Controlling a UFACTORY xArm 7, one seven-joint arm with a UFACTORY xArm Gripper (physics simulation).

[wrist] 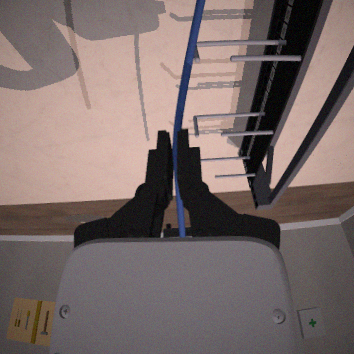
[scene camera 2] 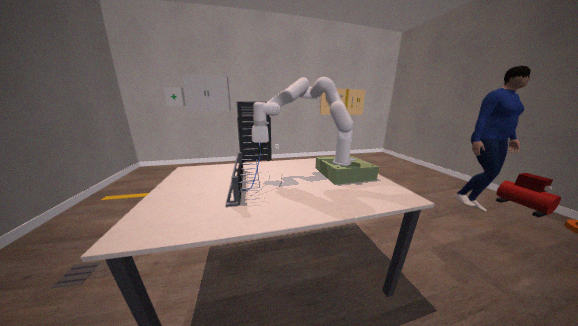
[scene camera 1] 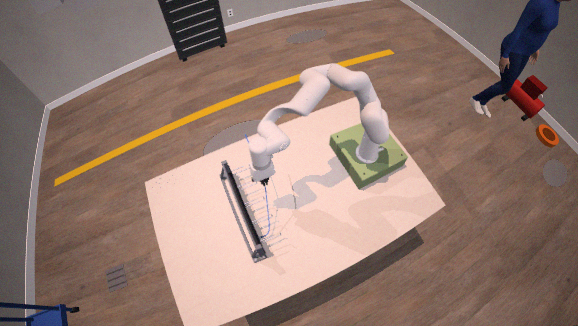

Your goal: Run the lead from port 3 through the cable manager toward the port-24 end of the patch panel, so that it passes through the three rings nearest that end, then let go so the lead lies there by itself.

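Note:
My gripper is shut on the blue lead, high above the table on the ring side of the panel. The lead runs from the panel's near end, bends up to the fingers and passes between them. A short blue stretch shows above the wrist in scene camera 1. The black patch panel stands upright. Several thin grey rings stick out from it; one ring has its outer end against the lead's outline. Whether the lead lies inside any ring cannot be told.
The panel stands on the pale table. The arm's green base block is on the right. A black drawer cabinet stands behind, and a person is at the right.

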